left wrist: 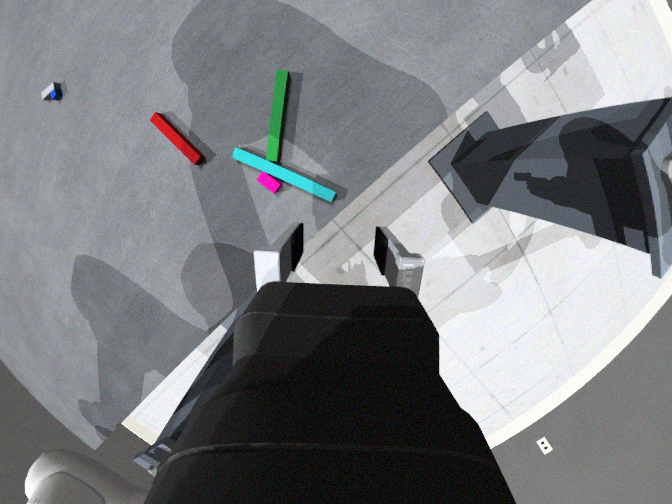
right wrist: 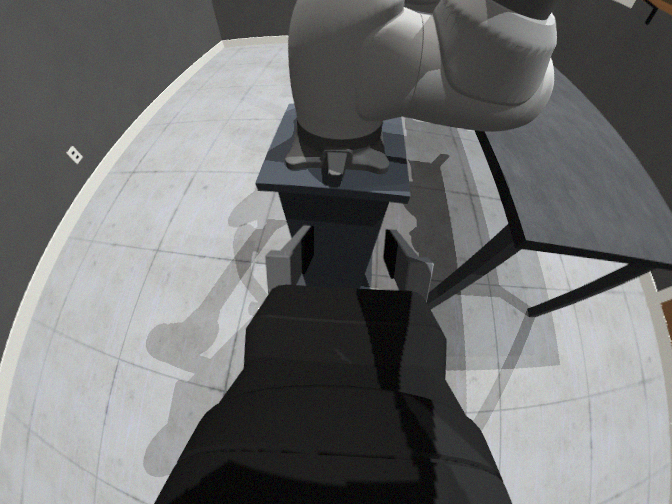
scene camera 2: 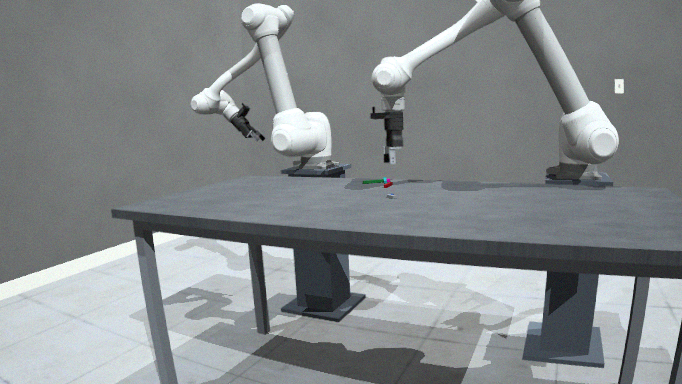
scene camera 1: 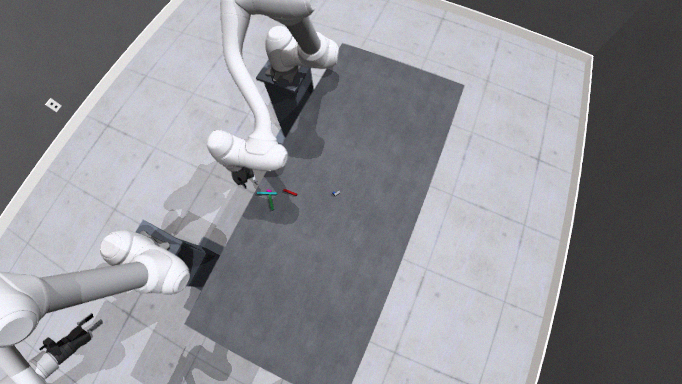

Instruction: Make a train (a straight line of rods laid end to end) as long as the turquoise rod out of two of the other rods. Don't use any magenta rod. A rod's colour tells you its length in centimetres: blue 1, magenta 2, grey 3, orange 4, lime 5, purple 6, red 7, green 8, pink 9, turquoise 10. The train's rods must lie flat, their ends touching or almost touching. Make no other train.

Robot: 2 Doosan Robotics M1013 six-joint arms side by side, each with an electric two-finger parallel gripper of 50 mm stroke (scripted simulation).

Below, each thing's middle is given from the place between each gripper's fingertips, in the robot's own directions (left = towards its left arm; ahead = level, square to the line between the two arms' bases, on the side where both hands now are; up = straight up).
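Looking at my left gripper (scene camera 2: 389, 163), I find it 1 cm to the right of the turquoise rod (left wrist: 253, 160), 7 cm short of it and 7 cm above it. Counting from that same left hand, the green rod (left wrist: 282, 79) is 2 cm to the right, 11 cm ahead and 7 cm below, while the red rod (left wrist: 174, 135) is 7 cm to the left, 17 cm ahead and 7 cm below. By its middle, the turquoise rod is nearer to my left gripper than to my right gripper.
As for my right gripper (scene camera 1: 97, 318), it is 33 cm short of the green rod, 84 cm to the right of it and 15 cm above it. Measured from my right hand, the turquoise rod is 29 cm ahead, 87 cm to the left and 15 cm below, and the red rod is 39 cm ahead, 93 cm to the left and 15 cm below. Going by their middles, of the things named here the red rod is the farthest from my right gripper.
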